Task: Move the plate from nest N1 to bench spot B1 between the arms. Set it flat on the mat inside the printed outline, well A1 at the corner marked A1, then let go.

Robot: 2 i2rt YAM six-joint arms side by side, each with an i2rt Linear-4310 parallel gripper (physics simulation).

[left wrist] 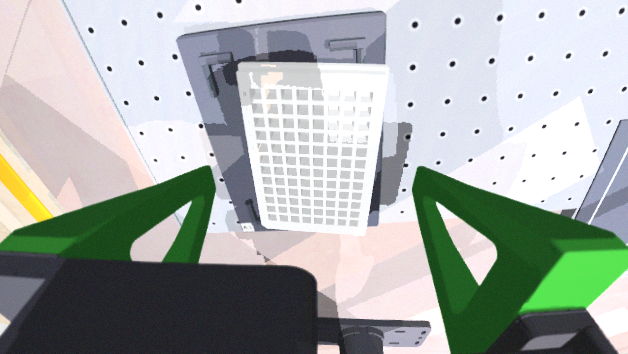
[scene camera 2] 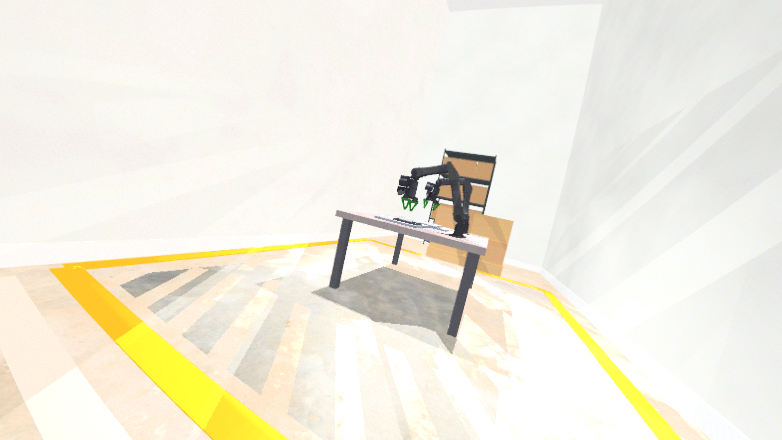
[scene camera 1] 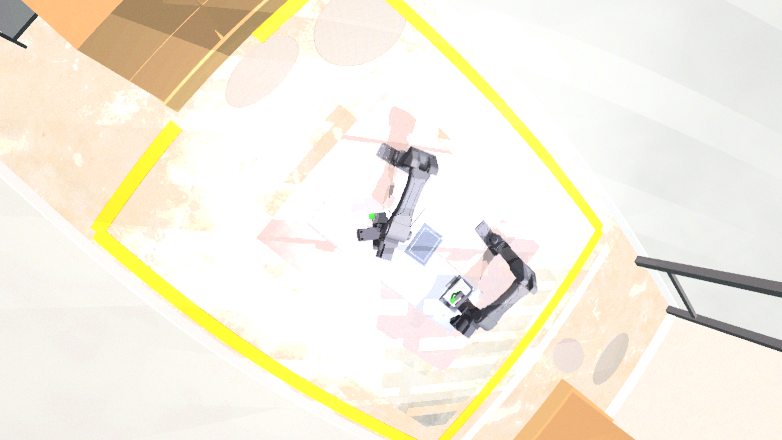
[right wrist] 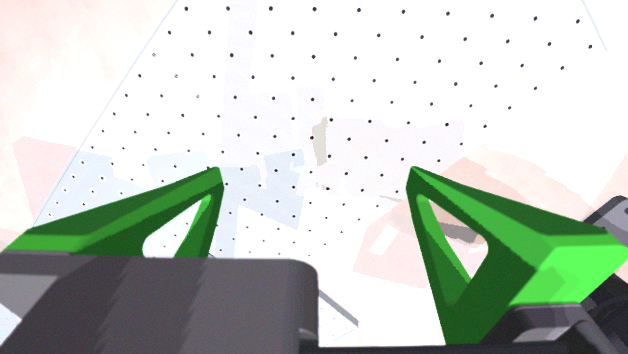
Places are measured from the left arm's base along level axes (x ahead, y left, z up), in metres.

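Pixels of known places: left gripper, between the fingertips: (left wrist: 313,177) (scene camera 2: 407,210) (scene camera 1: 458,300); right gripper, between the fingertips: (scene camera 2: 428,209) (right wrist: 314,177); left arm's base, origin of its link: (left wrist: 359,329) (scene camera 2: 457,236) (scene camera 1: 489,238); right arm's base, origin of its link: (scene camera 1: 397,159).
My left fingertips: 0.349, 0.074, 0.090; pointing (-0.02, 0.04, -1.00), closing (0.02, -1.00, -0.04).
Observation:
Ahead of a thing's pixels: the offset from my left fingertips to its middle, as dx, dy, dz. "*": to the spot under its first point. Level surfaces: height alone.
The white plate @[-0.028, +0.002, -0.055] (left wrist: 315,150) (scene camera 1: 460,289) lies on the grey nest N1 @[-0.025, +0.014, -0.069] (left wrist: 287,31), turned slightly and shifted away from the far corner brackets. Whether it sits flat is unclear. An A1 label @[* -0.108, +0.059, -0.066] (left wrist: 247,227) shows at the nest's near left corner in the left wrist view. My left gripper (left wrist: 313,177) (scene camera 1: 456,297) (scene camera 2: 409,204) is open above the plate, its fingertips apart on either side. My right gripper (right wrist: 314,177) (scene camera 1: 372,216) (scene camera 2: 430,204) is open and empty, high above the pegboard. The mat at B1 @[-0.061, -0.303, -0.077] (scene camera 1: 424,244) (left wrist: 610,205) shows its white outline between the arms.
A perforated board @[dz -0.077] (left wrist: 465,80) (right wrist: 350,80) lies under the work area. The table @[dz -0.090] (scene camera 2: 459,239) carries both arms. A shelf unit with boxes (scene camera 2: 469,154) stands behind it. The right arm (scene camera 1: 407,199) reaches past the mat's left side in scene camera 1.

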